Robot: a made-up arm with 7 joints.
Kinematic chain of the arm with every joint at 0, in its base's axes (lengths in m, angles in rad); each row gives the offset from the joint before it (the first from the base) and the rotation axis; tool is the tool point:
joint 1: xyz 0 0 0 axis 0 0.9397 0.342
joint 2: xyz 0 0 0 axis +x
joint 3: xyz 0 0 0 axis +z
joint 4: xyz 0.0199 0 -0.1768 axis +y
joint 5: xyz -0.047 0 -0.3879 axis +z
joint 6: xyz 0 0 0 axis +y
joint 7: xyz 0 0 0 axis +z
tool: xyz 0 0 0
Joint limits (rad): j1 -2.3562..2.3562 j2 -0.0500..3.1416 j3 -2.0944..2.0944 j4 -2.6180..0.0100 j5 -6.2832..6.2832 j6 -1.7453..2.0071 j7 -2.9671..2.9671
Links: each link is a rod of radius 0.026 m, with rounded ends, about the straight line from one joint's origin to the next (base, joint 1, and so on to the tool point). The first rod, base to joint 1, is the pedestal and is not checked.
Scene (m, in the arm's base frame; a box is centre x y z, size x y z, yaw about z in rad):
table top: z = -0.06
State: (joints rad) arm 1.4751 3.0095 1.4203 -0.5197 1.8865 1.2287 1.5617
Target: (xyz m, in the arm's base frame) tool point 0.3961 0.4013 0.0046
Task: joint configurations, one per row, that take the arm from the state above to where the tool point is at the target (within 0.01 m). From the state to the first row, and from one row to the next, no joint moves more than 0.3 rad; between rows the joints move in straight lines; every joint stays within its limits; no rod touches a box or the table.
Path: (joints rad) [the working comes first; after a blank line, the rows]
Joints at the target: 1.7742 2.4590 1.2696 -0.5125 1.8865 1.2287 1.5617
Straight joint move there: clear.

1: 1.6246 2.7342 1.3450 -0.5161 1.8865 1.2287 1.5617
2: 1.7742 2.4590 1.2696 -0.5125 1.8865 1.2287 1.5617

